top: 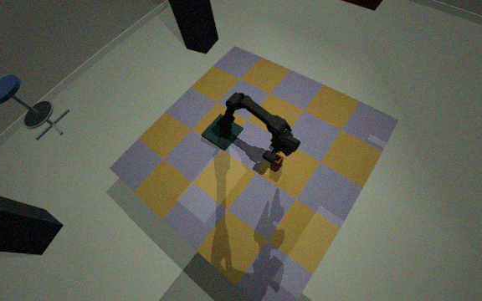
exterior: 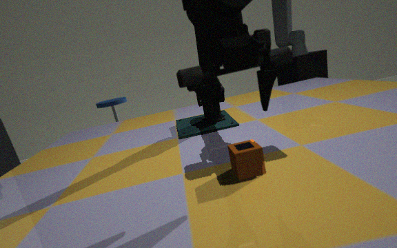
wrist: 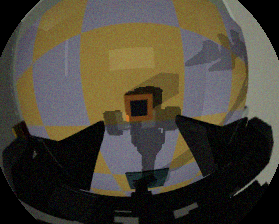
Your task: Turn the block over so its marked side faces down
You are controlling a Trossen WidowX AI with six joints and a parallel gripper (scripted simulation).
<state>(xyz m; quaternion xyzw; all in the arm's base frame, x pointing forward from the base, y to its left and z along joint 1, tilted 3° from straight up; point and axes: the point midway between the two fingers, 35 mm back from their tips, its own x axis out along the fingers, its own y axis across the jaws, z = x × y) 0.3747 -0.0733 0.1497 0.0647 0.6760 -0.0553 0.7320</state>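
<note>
My gripper tip is now 7 cm above the orange block.
</note>
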